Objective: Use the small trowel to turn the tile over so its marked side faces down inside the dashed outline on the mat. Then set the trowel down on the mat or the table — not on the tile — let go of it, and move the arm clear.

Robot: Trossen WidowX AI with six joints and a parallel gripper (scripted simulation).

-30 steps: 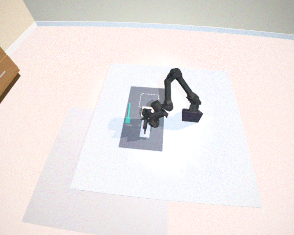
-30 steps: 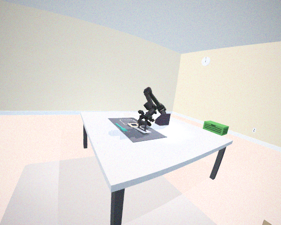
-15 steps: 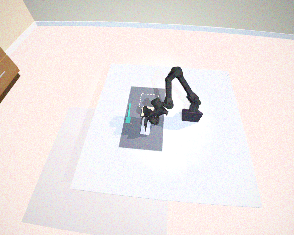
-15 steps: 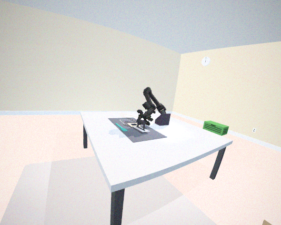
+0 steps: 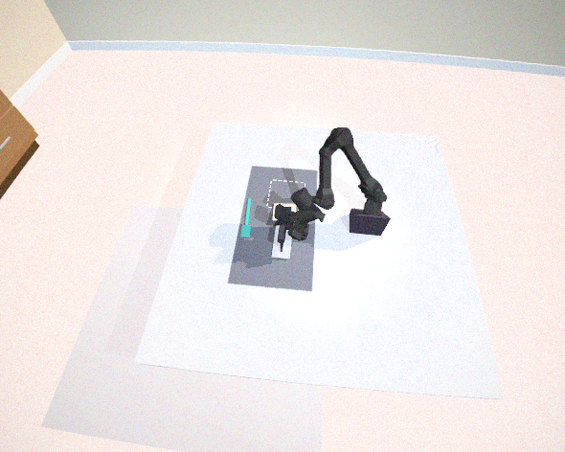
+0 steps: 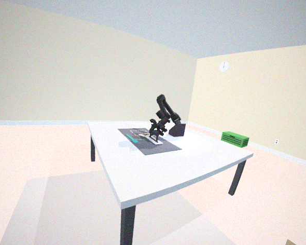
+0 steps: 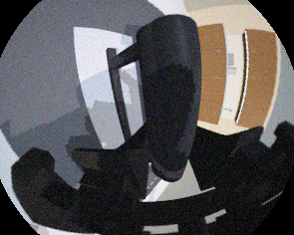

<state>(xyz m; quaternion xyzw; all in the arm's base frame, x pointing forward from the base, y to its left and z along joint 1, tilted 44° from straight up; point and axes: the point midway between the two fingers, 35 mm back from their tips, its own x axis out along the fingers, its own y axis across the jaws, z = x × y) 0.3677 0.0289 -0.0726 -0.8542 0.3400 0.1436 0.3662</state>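
My gripper tip is now 11 cm to the left of the tile, 5 cm above it and 2 cm past it. Round my gripper tip: dark-handled trowel 3 cm behind, 1 cm below; grey mat 8 cm below, 7 cm to the right, 1 cm ahead; teal tool 14 cm ahead, 6 cm below, 5 cm to the right.
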